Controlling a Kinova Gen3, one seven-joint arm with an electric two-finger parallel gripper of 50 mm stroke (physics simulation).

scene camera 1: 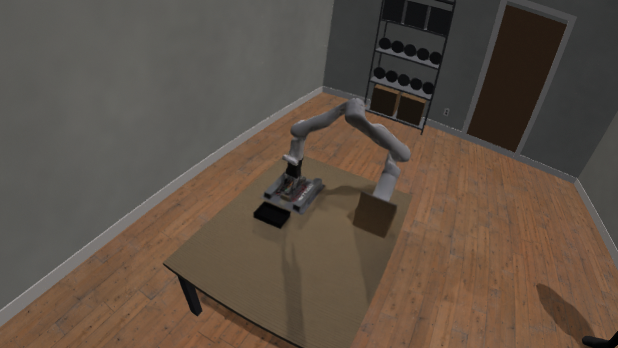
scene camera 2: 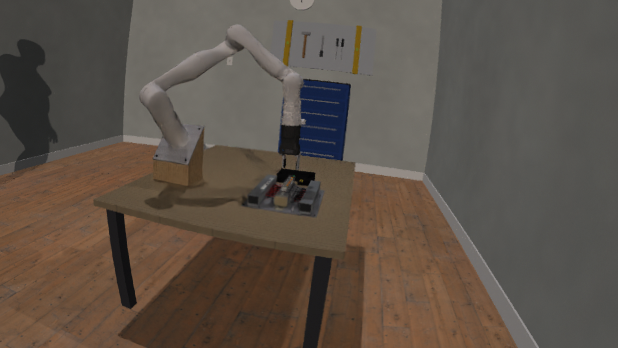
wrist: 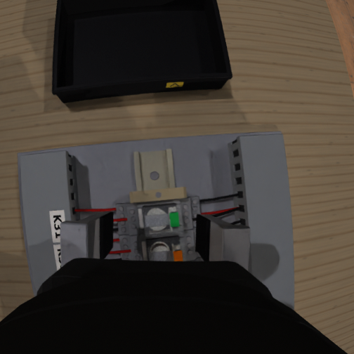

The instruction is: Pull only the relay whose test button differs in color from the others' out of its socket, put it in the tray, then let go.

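Seen in the pictures: gripper, fingertip midpoint: [scene camera 1: 289, 185] [scene camera 2: 290, 168]; arm's base, origin of the base link: [scene camera 1: 379, 201] [scene camera 2: 179, 140].
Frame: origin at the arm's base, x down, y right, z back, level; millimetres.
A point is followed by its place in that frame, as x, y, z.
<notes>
The relay with a green test button [wrist: 174, 219] is seated in the end socket by the tan end stop in the wrist view. A relay with an orange button [wrist: 178, 255] sits in the socket beside it; the gripper body hides further ones. My gripper [wrist: 154, 231] [scene camera 2: 291, 167] {75, -83, -487} is open and empty, fingers pointing down, above the sockets. In the wrist view its fingers lie either side of the green-button and orange-button relays; their exact height is unclear. The black tray [wrist: 125, 93] [scene camera 1: 267, 221] {159, -313, -470} is empty and stands beyond the panel's rail end.
The grey panel [wrist: 105, 170] carries two raised wire ducts, a left one [wrist: 42, 185] with labels and a right one [wrist: 265, 190]. Red and black wires run from the ducts to the sockets. The arm's wooden base block [scene camera 1: 374, 215] {50, -61, 8} [scene camera 2: 172, 172] {128, 70, -9} stands on the table.
</notes>
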